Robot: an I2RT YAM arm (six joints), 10 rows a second.
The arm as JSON. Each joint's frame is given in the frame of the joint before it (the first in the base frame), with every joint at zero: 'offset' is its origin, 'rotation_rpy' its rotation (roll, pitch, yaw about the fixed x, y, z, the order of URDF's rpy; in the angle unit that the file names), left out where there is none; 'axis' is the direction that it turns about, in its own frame. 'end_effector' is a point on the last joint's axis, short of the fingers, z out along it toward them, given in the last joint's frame.
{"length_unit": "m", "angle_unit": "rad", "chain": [
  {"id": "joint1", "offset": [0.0, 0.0, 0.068], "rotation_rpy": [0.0, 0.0, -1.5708], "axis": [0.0, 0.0, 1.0]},
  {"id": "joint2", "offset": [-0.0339, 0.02, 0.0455], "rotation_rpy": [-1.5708, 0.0, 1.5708], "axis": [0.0, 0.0, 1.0]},
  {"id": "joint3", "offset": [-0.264, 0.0, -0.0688], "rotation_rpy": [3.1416, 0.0, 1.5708], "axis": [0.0, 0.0, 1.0]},
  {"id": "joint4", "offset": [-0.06, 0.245, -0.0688], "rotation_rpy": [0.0, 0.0, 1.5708], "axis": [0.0, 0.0, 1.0]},
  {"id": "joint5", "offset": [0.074, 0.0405, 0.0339], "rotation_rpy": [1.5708, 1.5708, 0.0], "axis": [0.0, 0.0, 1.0]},
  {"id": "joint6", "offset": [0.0, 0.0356, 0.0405], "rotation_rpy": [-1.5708, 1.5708, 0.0], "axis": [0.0, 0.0, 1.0]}
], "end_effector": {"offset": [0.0, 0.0, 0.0], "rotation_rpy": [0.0, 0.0, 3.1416]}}
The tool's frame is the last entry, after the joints.
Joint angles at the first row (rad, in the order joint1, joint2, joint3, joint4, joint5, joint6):
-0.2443, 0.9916, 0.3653, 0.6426, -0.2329, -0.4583
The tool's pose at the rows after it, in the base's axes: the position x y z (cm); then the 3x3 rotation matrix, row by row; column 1 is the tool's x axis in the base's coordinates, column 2 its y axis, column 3 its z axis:
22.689 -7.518 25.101; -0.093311 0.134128 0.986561; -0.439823 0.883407 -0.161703; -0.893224 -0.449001 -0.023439
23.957 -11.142 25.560; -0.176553 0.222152 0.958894; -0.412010 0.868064 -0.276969; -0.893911 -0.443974 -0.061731
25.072 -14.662 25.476; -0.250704 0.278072 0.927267; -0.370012 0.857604 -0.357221; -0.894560 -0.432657 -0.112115
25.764 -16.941 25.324; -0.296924 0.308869 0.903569; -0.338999 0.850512 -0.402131; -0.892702 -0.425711 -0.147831
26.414 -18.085 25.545; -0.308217 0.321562 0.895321; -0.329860 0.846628 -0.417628; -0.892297 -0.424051 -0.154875
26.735 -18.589 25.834; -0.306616 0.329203 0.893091; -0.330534 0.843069 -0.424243; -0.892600 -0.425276 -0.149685
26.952 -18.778 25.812; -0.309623 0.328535 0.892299; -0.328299 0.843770 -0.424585; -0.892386 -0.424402 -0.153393
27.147 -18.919 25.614; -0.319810 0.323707 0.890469; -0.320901 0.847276 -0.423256; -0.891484 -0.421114 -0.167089
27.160 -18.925 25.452; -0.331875 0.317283 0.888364; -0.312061 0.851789 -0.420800; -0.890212 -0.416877 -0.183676
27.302 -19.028 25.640; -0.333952 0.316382 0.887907; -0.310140 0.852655 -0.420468; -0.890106 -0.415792 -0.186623
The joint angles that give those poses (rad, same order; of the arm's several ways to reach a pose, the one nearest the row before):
-0.3473, 1.0790, 0.4629, 0.5923, -0.1848, -0.4702
-0.4591, 1.1911, 0.5594, 0.5690, -0.1776, -0.4721
-0.5514, 1.3064, 0.6536, 0.5385, -0.1825, -0.4713
-0.6025, 1.3815, 0.7200, 0.5106, -0.1818, -0.4725
-0.6205, 1.4254, 0.7685, 0.4988, -0.1818, -0.4725
-0.6273, 1.4433, 0.7936, 0.4969, -0.1818, -0.4725
-0.6281, 1.4548, 0.8043, 0.4938, -0.1818, -0.4725
-0.6281, 1.4662, 0.8123, 0.4831, -0.1818, -0.4725
-0.6281, 1.4677, 0.8146, 0.4652, -0.1825, -0.4725
-0.6281, 1.4712, 0.8272, 0.4530, -0.1825, -0.4721

